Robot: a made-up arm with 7 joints. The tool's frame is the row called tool. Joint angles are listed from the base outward.
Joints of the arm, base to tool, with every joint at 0 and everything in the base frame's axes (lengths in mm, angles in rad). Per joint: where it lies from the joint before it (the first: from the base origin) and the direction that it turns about. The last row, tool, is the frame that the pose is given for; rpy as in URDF.
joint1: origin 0 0 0 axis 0.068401 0.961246 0.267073
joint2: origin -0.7 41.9 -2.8 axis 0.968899 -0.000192 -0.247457
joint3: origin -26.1 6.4 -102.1 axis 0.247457 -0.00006 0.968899
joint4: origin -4.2 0 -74 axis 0.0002 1 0.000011
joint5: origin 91 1.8 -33.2 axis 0.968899 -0.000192 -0.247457
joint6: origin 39.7 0 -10.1 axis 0.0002 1 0.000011
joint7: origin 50 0 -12.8 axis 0.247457 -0.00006 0.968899
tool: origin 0 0 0 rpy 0 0.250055 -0.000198
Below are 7 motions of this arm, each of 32 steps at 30 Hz.
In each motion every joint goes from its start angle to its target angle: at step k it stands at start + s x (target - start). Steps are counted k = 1, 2, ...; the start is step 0. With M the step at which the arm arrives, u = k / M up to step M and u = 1 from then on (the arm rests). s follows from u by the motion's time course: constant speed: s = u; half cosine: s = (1 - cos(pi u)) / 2; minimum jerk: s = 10 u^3 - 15 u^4 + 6 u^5.
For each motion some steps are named. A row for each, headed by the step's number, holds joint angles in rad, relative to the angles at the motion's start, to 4 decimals.
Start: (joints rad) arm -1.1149 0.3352 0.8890 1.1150 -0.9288 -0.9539 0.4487
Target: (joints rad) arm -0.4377 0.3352 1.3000 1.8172 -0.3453 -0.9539 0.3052
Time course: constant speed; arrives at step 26
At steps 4, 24, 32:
4: 0.1042 0.0000 0.0632 0.1080 0.0898 0.0000 -0.0221
24: 0.6251 0.0000 0.3794 0.6482 0.5386 0.0000 -0.1325
32: 0.6772 0.0000 0.4110 0.7022 0.5835 0.0000 -0.1435

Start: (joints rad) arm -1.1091 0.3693 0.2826 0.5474 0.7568 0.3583 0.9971
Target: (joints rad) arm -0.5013 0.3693 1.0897 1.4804 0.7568 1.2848 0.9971
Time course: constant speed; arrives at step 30
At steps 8, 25, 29, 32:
8: 0.1621 0.0000 0.2152 0.2488 0.0000 0.2471 0.0000
25: 0.5065 0.0000 0.6726 0.7775 0.0000 0.7721 0.0000
29: 0.5875 0.0000 0.7802 0.9019 0.0000 0.8956 0.0000
32: 0.6078 0.0000 0.8071 0.9330 0.0000 0.9265 0.0000

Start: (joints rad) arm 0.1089 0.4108 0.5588 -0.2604 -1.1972 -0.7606 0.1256
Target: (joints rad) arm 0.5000 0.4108 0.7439 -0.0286 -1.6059 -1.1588 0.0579
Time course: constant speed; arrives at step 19
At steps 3, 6, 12, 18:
3: 0.0618 0.0000 0.0292 0.0366 -0.0645 -0.0629 -0.0107
6: 0.1235 0.0000 0.0585 0.0732 -0.1291 -0.1257 -0.0214
12: 0.2470 0.0000 0.1169 0.1464 -0.2581 -0.2515 -0.0428
18: 0.3705 0.0000 0.1754 0.2196 -0.3872 -0.3772 -0.0641

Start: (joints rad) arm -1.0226 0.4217 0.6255 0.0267 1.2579 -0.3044 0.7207
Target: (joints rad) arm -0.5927 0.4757 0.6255 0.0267 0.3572 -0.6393 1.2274
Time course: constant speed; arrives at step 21
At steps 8, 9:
8: 0.1638 0.0206 0.0000 0.0000 -0.3431 -0.1276 0.1930
9: 0.1842 0.0231 0.0000 0.0000 -0.3860 -0.1435 0.2172

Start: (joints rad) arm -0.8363 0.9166 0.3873 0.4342 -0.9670 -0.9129 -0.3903
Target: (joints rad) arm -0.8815 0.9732 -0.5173 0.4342 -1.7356 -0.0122 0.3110
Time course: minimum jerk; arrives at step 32
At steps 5, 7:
5: -0.0013 0.0017 -0.0269 0.0000 -0.0229 0.0268 0.0209
7: -0.0033 0.0042 -0.0663 0.0000 -0.0564 0.0661 0.0514

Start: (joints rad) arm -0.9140 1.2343 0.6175 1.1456 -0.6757 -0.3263 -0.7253
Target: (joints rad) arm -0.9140 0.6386 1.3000 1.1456 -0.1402 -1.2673 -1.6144
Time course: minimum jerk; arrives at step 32
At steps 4, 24, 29, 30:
4: 0.0000 -0.0096 0.0110 0.0000 0.0086 -0.0151 -0.0143
24: 0.0000 -0.5340 0.6119 0.0000 0.4801 -0.8436 -0.7971
29: 0.0000 -0.5915 0.6776 0.0000 0.5317 -0.9343 -0.8828
30: 0.0000 -0.5944 0.6810 0.0000 0.5343 -0.9389 -0.8871

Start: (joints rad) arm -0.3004 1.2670 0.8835 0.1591 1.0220 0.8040 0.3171
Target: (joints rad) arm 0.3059 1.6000 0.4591 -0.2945 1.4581 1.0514 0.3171
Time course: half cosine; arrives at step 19
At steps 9, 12, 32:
9: 0.2781 0.1528 -0.1947 -0.2081 0.2000 0.1135 0.0000
12: 0.4249 0.2334 -0.2974 -0.3179 0.3056 0.1734 0.0000
32: 0.6063 0.3330 -0.4244 -0.4536 0.4361 0.2474 0.0000

